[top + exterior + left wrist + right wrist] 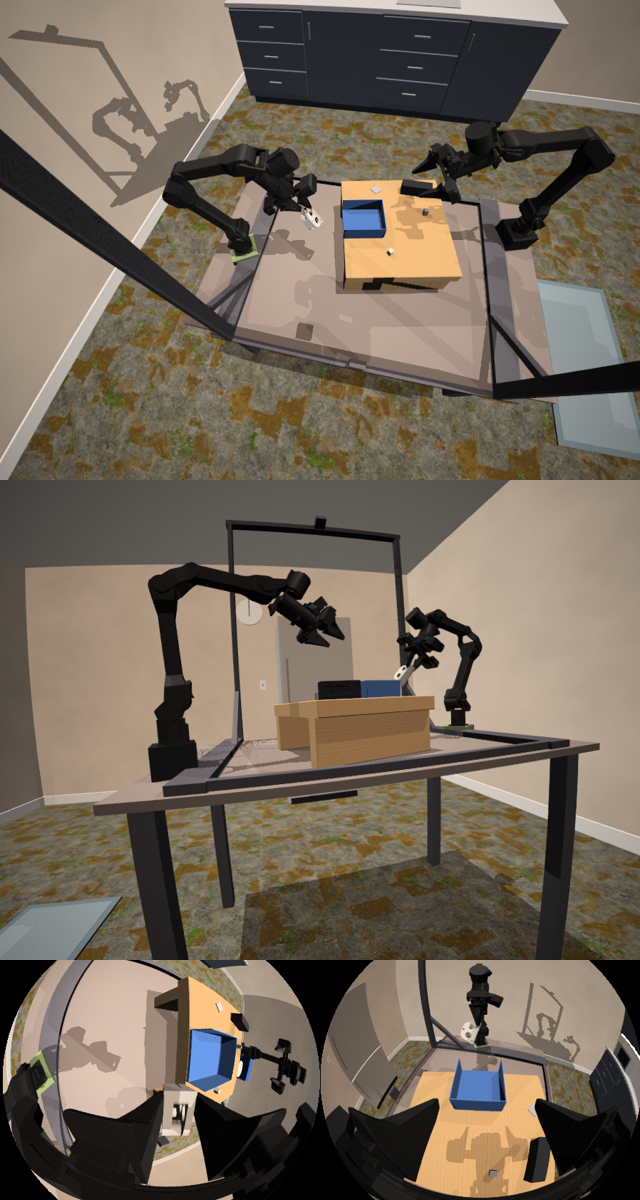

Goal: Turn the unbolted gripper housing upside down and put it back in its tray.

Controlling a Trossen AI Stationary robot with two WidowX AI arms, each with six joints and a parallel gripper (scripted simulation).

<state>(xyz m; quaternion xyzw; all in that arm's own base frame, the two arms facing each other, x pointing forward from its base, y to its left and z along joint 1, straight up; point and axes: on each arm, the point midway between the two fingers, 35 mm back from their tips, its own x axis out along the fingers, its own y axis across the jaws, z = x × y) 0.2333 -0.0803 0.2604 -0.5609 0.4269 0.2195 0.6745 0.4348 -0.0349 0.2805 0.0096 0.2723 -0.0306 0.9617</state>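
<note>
Now: the white gripper housing 50 mm below my left hand, 20 mm to the right of it and 20 mm behind it. From my left hand the other things lie so: wooden block 320 mm to the right, 190 mm below; then blue tray 230 mm to the right, 110 mm below; then flat grey plate 270 mm to the right, 160 mm ahead, 130 mm below.
</note>
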